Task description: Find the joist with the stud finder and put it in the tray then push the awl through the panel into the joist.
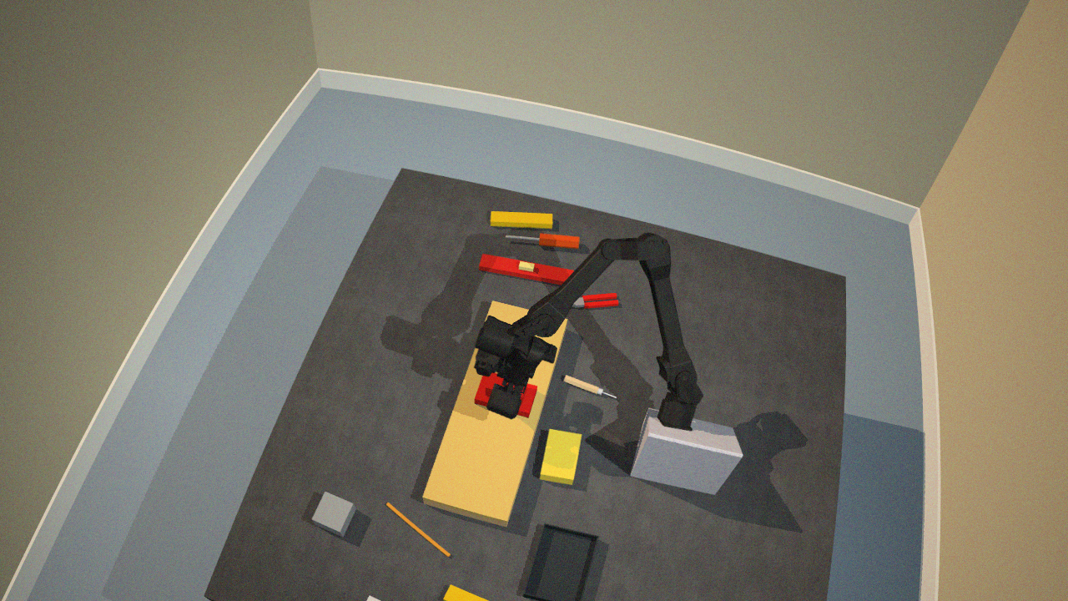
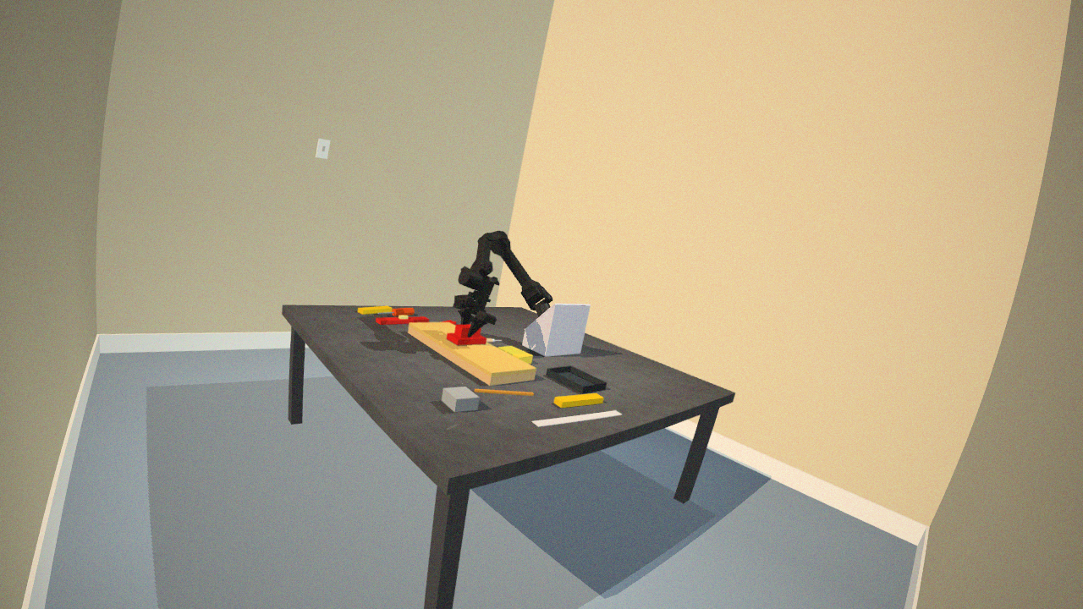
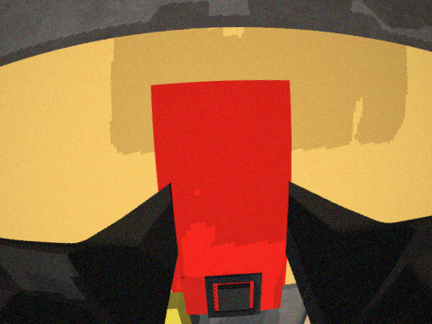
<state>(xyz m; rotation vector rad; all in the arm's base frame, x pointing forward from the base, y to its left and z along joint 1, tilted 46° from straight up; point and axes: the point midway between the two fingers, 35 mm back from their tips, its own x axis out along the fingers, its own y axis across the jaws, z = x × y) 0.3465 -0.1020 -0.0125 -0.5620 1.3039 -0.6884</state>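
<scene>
The square indicator is 40 mm behind my gripper tip, 30 mm above it and 10 mm to the left of it. From my gripper tip the other things lie so: red stud finder 20 mm behind, 20 mm above; awl 200 mm behind, 70 mm to the right, 60 mm below; yellow block 140 mm behind, 120 mm to the left, 50 mm below.
</scene>
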